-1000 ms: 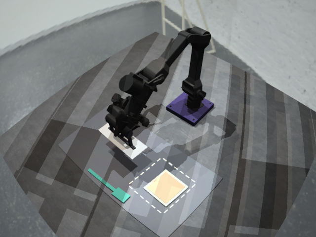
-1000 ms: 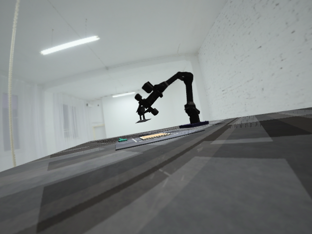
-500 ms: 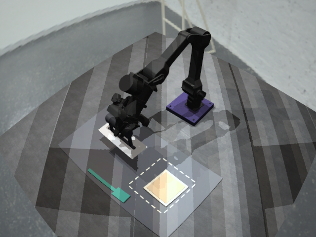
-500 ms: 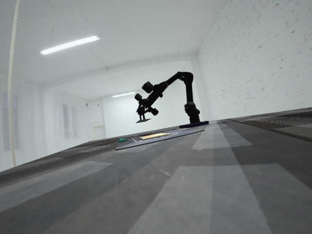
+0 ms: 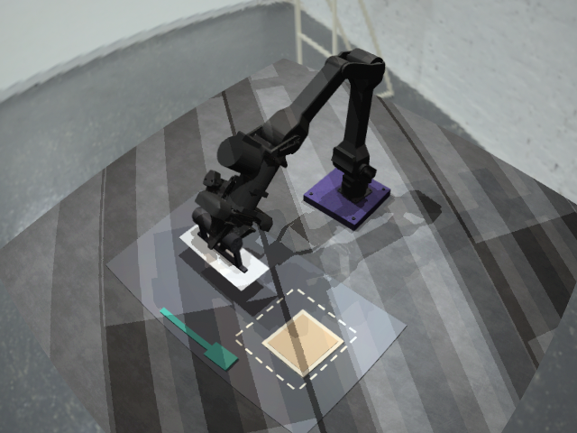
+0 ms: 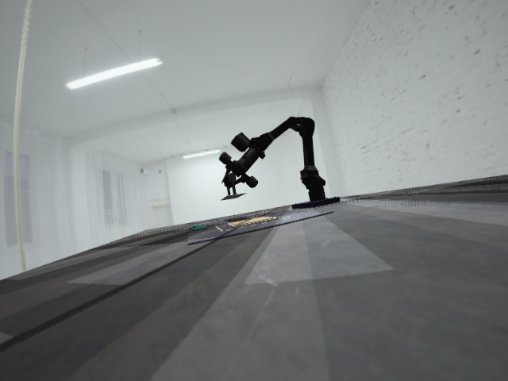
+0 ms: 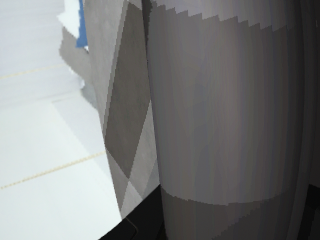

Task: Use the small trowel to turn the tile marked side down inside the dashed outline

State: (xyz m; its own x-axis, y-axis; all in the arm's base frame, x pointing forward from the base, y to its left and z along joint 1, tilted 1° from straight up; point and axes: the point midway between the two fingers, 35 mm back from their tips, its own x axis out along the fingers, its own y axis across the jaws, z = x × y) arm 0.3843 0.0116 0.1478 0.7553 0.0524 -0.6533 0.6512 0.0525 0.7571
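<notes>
Right now my gripper tip is 30 mm past the black-handled trowel and 10 mm above it. From my gripper tip the other things lie so: tile: 40 mm behind, 210 mm to the left, 140 mm below; teal trowel: 120 mm ahead, 80 mm to the left, 140 mm below; grey mat: 10 mm behind, 40 mm to the left, 160 mm below.
</notes>
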